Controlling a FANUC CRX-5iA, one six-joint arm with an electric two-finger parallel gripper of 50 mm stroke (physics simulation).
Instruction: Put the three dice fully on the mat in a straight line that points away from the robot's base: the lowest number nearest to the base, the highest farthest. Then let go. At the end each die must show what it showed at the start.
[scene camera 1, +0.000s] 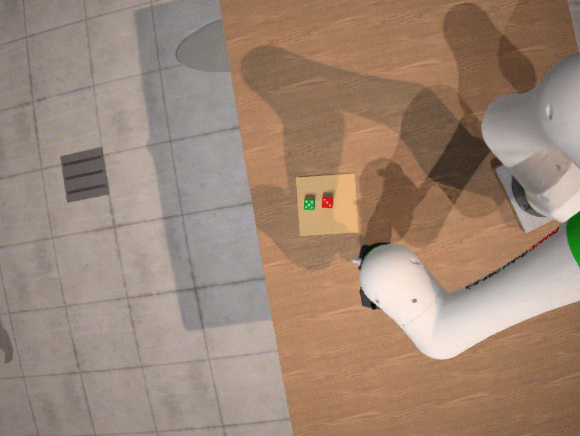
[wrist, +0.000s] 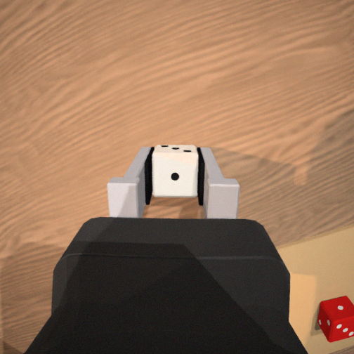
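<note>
My gripper (wrist: 175, 164) is shut on the white die (wrist: 174, 174). In the wrist view its large face shows one pip and a narrow face at its upper edge shows three. Whether it touches the table is unclear. In the scene view the arm hides the fingertips and this die. The yellow mat (scene camera 1: 345, 220) (wrist: 320, 255) carries two dice. The green die (scene camera 1: 309, 204) shows five pips and lies left of the red die (scene camera 1: 327, 202) (wrist: 336, 319), with a small gap. The red die shows three pips in the scene view.
The robot arm (scene camera 1: 400, 280) reaches from the right, with its wrist below and right of the mat. The wooden table (scene camera 1: 350, 375) ends at its left edge, beside a tiled floor (scene camera 1: 125, 390). Arm shadows cross the table and mat.
</note>
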